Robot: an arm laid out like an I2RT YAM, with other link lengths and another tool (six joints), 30 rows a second.
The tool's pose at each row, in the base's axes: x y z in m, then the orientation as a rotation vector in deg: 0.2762 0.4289 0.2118 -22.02 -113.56 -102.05; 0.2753 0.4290 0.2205 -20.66 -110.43 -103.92; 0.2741 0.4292 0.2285 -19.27 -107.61 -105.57; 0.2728 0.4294 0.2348 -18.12 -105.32 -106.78; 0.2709 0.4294 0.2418 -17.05 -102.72 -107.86; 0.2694 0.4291 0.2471 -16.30 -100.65 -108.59; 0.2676 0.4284 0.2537 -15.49 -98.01 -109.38; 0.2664 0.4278 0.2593 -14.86 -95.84 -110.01; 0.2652 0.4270 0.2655 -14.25 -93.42 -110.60; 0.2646 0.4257 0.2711 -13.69 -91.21 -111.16
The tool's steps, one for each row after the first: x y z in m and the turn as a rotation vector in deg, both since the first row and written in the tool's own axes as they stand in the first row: 0.0051 0.0071 -0.0004 -2.08 2.09 -0.02; 0.0101 0.0134 -0.0006 -3.94 4.03 -0.15; 0.0144 0.0183 -0.0006 -5.38 5.64 -0.23; 0.0195 0.0234 -0.0008 -6.91 7.42 -0.08; 0.0235 0.0272 -0.0013 -8.09 8.81 0.14; 0.0284 0.0319 -0.0022 -9.55 10.54 0.53; 0.0323 0.0361 -0.0030 -10.77 11.94 0.86; 0.0365 0.0408 -0.0040 -12.09 13.47 1.32; 0.0399 0.0452 -0.0056 -13.33 14.85 1.70
